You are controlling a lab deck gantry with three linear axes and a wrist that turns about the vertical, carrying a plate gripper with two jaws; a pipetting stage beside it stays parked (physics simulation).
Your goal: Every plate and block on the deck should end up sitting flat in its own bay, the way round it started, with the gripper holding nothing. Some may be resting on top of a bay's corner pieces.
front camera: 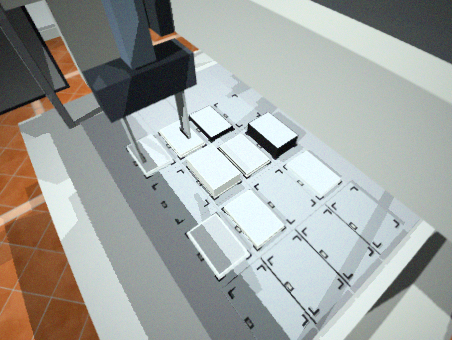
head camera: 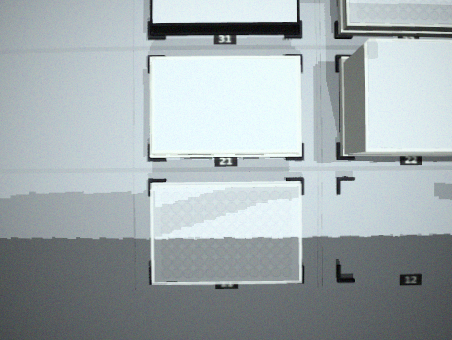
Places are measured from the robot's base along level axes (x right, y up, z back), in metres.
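Pixels of known places: gripper, fingertip midpoint: [front camera: 164, 145]; robot's base at its link origin: [front camera: 127, 149] [head camera: 153, 280].
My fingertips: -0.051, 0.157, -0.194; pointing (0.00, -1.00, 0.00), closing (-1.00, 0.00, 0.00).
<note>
For each thing: its top centre in the pictures, then the offset to it from my fingertips, as dx, dy, dz. "spot": a spot on its surface instead.
- black-sided plate at its top centre: [front camera: 210, 120] -0.206, -0.142, +0.130
- thick white block at its top centre: [head camera: 448, 95] [front camera: 212, 165] -0.099, -0.115, -0.034
- flat plate at its top centre: [front camera: 243, 152] -0.206, -0.142, -0.034
- tall black block at its top centre: [front camera: 272, 129] -0.313, -0.115, -0.034
- Bay label 12 at a spot on its surface: [head camera: 410, 279] spot: +0.054, -0.157, -0.034
My gripper [front camera: 165, 147] is open and empty; in the front view its jaws hang in front of a clear plate [front camera: 157, 156] [head camera: 225, 215] in bay 11 and a white plate [front camera: 177, 141] [head camera: 225, 105] in bay 21. A black-sided plate [front camera: 211, 119] [head camera: 225, 10] is in bay 31. A thick white block [front camera: 212, 167] [head camera: 410, 95] is in bay 22, a flat plate [front camera: 245, 152] [head camera: 400, 12] behind it. Farther back are a tall black block [front camera: 272, 130] and a white plate [front camera: 313, 172]. Nearer are a white plate [front camera: 254, 216] and a clear plate [front camera: 215, 245]. Slight tilts cannot be told.
Bay label 12 [head camera: 410, 279] and corner pieces show beside the clear plate in bay 11. More corner pieces mark bays at the lower right in the front view. A broad pale beam [front camera: 320, 85] crosses the upper right. Shadows fall across the deck.
</note>
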